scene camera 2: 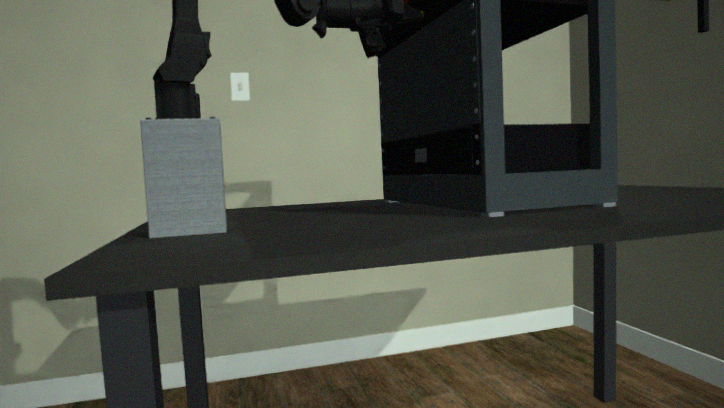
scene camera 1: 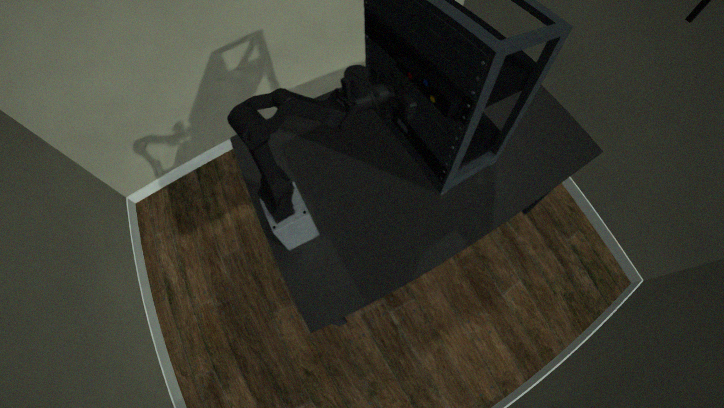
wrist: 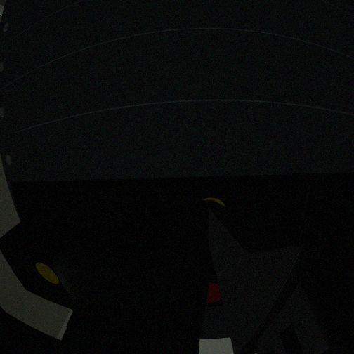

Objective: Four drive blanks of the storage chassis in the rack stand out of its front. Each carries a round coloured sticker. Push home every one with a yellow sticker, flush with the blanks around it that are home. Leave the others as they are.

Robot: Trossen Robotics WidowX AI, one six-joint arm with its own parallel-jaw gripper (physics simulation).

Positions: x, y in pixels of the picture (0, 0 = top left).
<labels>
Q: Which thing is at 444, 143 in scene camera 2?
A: A rack.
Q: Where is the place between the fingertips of the gripper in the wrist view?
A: At 204, 207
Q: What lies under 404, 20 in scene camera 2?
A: The gripper.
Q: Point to a rack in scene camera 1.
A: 460, 65
</labels>
